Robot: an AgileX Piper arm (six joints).
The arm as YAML. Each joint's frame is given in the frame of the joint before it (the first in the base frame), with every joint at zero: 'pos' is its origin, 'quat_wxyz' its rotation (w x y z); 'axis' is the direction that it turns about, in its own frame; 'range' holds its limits. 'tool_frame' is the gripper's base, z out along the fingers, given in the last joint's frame.
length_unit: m
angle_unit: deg
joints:
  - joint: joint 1
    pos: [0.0, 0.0, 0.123]
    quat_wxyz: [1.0, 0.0, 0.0, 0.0]
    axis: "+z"
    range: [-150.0, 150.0]
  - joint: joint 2
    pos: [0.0, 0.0, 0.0]
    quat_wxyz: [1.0, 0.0, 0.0, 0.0]
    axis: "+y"
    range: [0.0, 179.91]
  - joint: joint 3
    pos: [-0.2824, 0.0, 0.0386]
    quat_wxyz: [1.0, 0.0, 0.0, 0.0]
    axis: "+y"
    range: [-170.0, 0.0]
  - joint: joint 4
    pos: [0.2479, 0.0, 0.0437]
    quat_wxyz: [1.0, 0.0, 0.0, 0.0]
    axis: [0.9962, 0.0, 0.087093]
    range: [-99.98, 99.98]
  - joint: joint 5
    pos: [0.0, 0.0, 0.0]
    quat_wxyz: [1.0, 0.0, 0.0, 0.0]
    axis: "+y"
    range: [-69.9, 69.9]
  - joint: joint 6
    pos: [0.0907, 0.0, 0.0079]
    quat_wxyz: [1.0, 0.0, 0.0, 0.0]
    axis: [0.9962, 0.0, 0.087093]
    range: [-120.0, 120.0]
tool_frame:
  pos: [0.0, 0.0, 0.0]
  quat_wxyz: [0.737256, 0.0, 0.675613, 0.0]
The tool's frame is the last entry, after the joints.
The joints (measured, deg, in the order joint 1, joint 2, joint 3, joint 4, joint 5, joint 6), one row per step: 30.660, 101.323, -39.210, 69.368, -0.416, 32.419; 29.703, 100.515, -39.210, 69.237, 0.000, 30.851; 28.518, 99.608, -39.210, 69.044, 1.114, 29.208; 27.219, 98.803, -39.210, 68.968, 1.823, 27.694; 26.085, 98.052, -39.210, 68.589, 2.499, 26.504; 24.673, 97.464, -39.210, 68.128, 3.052, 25.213; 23.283, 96.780, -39.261, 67.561, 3.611, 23.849; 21.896, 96.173, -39.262, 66.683, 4.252, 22.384; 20.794, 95.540, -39.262, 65.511, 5.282, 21.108; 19.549, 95.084, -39.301, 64.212, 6.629, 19.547; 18.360, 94.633, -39.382, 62.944, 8.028, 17.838; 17.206, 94.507, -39.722, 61.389, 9.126, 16.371; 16.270, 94.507, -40.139, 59.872, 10.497, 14.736; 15.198, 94.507, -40.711, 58.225, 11.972, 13.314; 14.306, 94.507, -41.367, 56.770, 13.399, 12.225; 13.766, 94.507, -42.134, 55.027, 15.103, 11.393; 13.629, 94.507, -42.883, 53.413, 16.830, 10.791; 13.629, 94.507, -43.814, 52.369, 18.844, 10.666; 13.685, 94.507, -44.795, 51.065, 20.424, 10.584
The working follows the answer.
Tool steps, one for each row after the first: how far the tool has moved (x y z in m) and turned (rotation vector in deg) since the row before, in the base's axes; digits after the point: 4 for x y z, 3 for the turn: 0.0021, -0.0038, 0.0041, -0.197, -0.873, 0.676; 0.0017, -0.0042, 0.0044, 0.112, -0.539, 0.922; 0.0023, -0.0052, 0.0040, -0.042, -0.686, 0.391; 0.0018, -0.0045, 0.0037, -0.105, -0.666, 0.516; 0.0025, -0.0060, 0.0029, -0.360, -0.660, 0.315; 0.0024, -0.0059, 0.0035, -0.421, -0.841, 0.479; 0.0020, -0.0059, 0.0029, -0.691, -0.776, 0.848; 0.0008, -0.0042, 0.0029, -0.581, -0.563, 1.425; 0.0008, -0.0045, 0.0020, -0.719, -0.338, 1.782; 0.0007, -0.0042, 0.0021, -0.762, -0.372, 1.956; 0.0020, -0.0041, 0.0015, -1.011, -0.478, 1.839; 0.0016, -0.0028, 0.0011, -0.975, -0.280, 2.309; 0.0022, -0.0033, 0.0016, -0.880, -0.301, 2.148; 0.0023, -0.0025, 0.0020, -0.626, -0.259, 1.876; 0.0017, -0.0006, 0.0023, -0.571, -0.123, 2.373; 0.0009, 0.0013, 0.0022, -0.418, 0.028, 2.488; 0.0011, 0.0024, 0.0030, 0.300, 0.334, 1.967; 0.0015, 0.0021, 0.0033, -0.073, -0.042, 1.922
Tool pose at each row, in the base's axes (x y z in m, rotation vector in deg; rounded; the steps above come from the unrounded poses): 0.2562, 0.1512, 0.1173, 93.618, 130.663, 43.394; 0.2583, 0.1474, 0.1214, 92.195, 130.731, 43.862; 0.2600, 0.1432, 0.1257, 90.900, 131.251, 44.560; 0.2623, 0.1380, 0.1297, 89.971, 131.152, 45.023; 0.2641, 0.1335, 0.1334, 88.902, 131.184, 45.422; 0.2666, 0.1275, 0.1362, 87.936, 131.035, 45.440; 0.2691, 0.1216, 0.1398, 86.645, 130.909, 45.528; 0.2710, 0.1156, 0.1427, 84.911, 131.178, 45.333; 0.2718, 0.1114, 0.1455, 82.780, 132.101, 45.310; 0.2726, 0.1069, 0.1475, 80.367, 133.488, 45.080; 0.2732, 0.1026, 0.1496, 77.708, 134.965, 44.849; 0.2752, 0.0985, 0.1510, 74.983, 136.235, 44.307; 0.2768, 0.0958, 0.1521, 71.873, 137.992, 43.834; 0.2790, 0.0925, 0.1537, 68.935, 139.538, 43.431; 0.2813, 0.0900, 0.1557, 66.404, 140.834, 43.249; 0.2830, 0.0894, 0.1579, 63.386, 142.567, 43.212; 0.2839, 0.0906, 0.1601, 60.345, 144.439, 43.335; 0.2849, 0.0931, 0.1632, 58.310, 146.070, 44.160; 0.2865, 0.0952, 0.1664, 55.945, 147.375, 44.582

